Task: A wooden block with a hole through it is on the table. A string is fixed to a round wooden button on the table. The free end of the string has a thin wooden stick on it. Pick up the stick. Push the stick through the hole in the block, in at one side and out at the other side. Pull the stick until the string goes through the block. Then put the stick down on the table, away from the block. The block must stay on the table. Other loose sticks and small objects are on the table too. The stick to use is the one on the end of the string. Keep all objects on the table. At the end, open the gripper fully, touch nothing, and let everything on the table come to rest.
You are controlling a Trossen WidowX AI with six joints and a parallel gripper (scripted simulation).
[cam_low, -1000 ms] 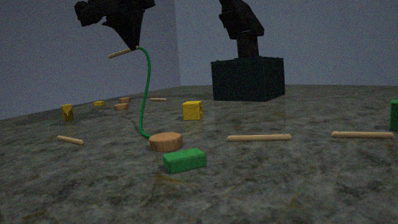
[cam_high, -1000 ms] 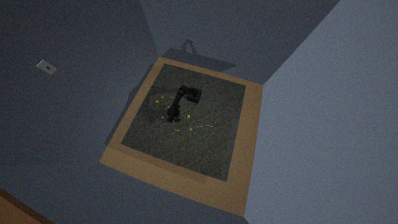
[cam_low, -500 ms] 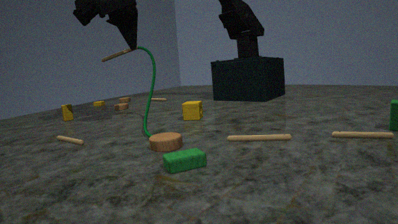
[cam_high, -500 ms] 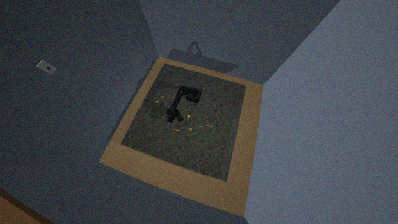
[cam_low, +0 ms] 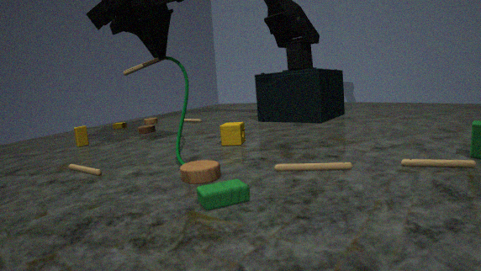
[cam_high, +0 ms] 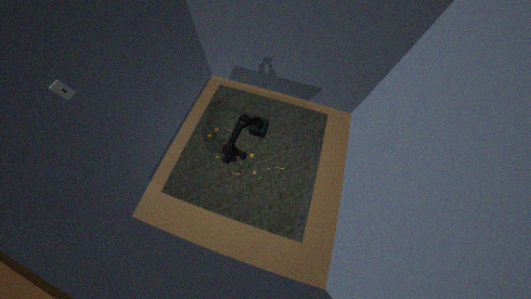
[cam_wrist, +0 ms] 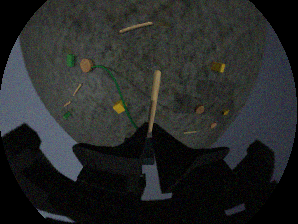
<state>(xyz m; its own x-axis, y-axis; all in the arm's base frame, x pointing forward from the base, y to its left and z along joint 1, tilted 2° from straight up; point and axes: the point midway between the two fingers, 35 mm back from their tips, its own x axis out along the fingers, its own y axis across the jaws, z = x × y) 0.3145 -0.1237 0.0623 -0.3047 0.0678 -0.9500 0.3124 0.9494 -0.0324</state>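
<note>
The thin wooden stick lies 10 mm ahead of my gripper tip. From my gripper tip the other things lie so: green block: 160 mm ahead, 220 mm to the left, 130 mm below; yellow block: 30 mm behind, 100 mm to the left, 120 mm below; round wooden button: 120 mm ahead, 160 mm to the left, 130 mm below.
</note>
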